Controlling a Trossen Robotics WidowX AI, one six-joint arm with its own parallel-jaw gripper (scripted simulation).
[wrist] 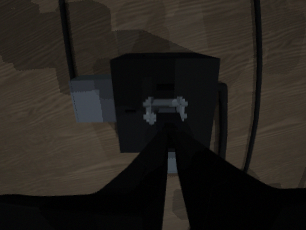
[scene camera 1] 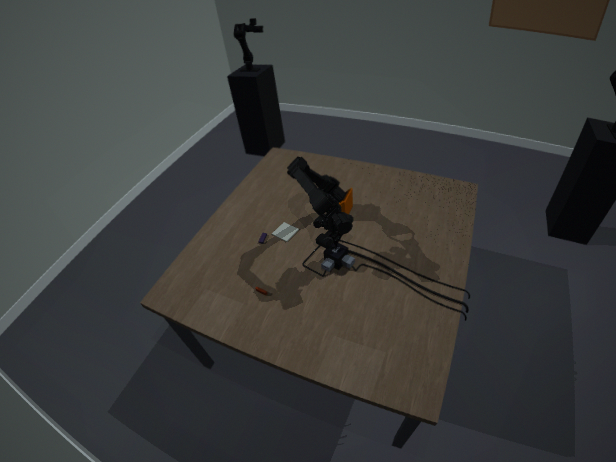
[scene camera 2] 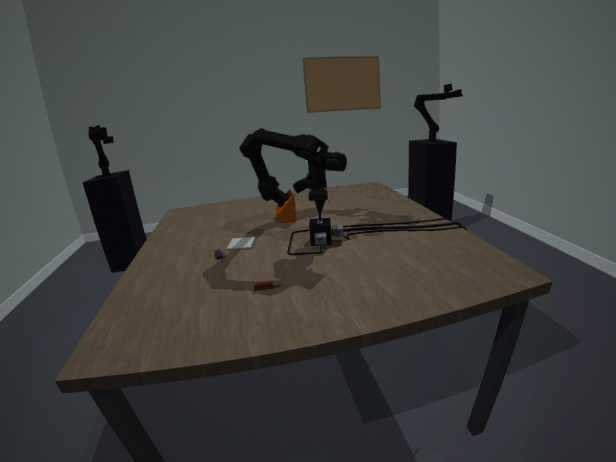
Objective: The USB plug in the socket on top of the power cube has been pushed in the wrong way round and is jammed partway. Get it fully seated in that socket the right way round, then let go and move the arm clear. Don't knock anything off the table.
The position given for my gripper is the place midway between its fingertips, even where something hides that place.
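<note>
There's a USB plug held in my gripper [scene camera 2: 319, 212], and you'd find the gripper [wrist: 170, 138] in the wrist view as well.
</note>
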